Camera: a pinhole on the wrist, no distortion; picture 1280 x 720 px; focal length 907.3 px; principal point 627.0 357.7 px. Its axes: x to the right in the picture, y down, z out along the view. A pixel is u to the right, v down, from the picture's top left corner.
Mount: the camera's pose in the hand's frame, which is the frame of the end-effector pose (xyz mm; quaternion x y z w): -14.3 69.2 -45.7 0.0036 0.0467 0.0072 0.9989
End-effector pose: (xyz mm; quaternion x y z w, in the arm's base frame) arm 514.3 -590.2 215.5 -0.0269 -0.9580 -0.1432 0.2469
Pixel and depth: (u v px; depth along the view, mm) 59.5 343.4 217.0
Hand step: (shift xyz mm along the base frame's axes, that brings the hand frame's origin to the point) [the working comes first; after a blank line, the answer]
In the camera's frame: -135.7 -3.4 217.0

35.7 114.8 -199.0
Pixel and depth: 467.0 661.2 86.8
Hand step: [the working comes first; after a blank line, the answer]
In the camera's frame: -15.3 29.0 86.8

11.3 105.9 -20.5
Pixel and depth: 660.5 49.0 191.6
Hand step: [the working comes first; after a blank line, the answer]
In the camera's frame: 7.1 -65.2 191.6

-76.7 43.9 -114.1
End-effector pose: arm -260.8 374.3 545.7 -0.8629 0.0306 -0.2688 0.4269
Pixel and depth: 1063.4 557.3 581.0
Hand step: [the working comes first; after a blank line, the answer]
In the camera's frame: 279.5 127.8 581.0

553.7 151.3 -259.4
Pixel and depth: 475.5 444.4 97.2
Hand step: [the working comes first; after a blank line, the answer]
In the camera's frame: -16.2 9.3 97.2

21.2 -5.2 -93.7
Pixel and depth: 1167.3 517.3 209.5
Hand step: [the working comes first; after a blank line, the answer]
In the camera's frame: 124.8 36.9 209.5

203.1 5.3 -98.2
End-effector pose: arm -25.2 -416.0 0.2 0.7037 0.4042 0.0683 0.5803
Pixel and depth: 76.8 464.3 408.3
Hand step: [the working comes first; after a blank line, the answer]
In the camera's frame: -247.6 48.0 408.3

123.2 -437.4 58.1
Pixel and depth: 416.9 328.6 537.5
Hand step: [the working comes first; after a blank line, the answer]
In the camera's frame: -124.5 -17.2 537.5

247.7 -438.3 -85.5
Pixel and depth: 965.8 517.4 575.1
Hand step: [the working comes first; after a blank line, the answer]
In the camera's frame: 214.8 101.2 575.1

537.2 -223.4 -106.8
